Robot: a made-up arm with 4 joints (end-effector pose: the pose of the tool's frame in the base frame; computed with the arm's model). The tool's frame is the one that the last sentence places.
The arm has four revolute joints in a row. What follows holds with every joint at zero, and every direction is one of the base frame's. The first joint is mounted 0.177 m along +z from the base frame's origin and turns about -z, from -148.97 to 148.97 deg. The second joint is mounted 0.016 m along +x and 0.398 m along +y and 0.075 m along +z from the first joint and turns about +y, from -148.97 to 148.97 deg. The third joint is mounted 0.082 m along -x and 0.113 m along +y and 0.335 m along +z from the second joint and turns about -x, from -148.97 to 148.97 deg. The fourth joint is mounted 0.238 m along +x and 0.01 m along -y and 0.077 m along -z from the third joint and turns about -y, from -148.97 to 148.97 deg. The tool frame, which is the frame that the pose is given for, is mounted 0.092 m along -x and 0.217 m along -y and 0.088 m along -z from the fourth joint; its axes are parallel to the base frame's.
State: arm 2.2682 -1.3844 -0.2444 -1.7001
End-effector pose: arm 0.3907 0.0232 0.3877 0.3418 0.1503 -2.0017
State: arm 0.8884 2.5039 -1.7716 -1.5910
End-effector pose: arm 0.4347 0.3212 0.1226 -2.1901 -0.5262 0.4622
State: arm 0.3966 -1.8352 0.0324 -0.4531
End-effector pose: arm -0.0870 0.3404 0.2263 -0.2884 -1.3612 -0.3630
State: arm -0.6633 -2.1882 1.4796 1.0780
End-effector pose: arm -0.6023 -0.1008 0.0926 -0.9065 -2.6550 -1.0544
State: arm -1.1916 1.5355 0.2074 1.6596
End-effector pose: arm -0.1454 0.3261 0.0083 0.0802 -0.1076 1.3974
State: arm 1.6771 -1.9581 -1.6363 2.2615
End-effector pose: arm 0.6349 0.1301 0.4703 -0.1213 2.4452 -0.4928
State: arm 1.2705 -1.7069 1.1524 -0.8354
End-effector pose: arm 0.1935 0.5813 0.2109 -0.8998 -0.5022 -2.3062
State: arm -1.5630 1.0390 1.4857 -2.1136
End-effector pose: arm -0.5343 0.5723 0.4281 -2.5474 0.3106 -0.6800
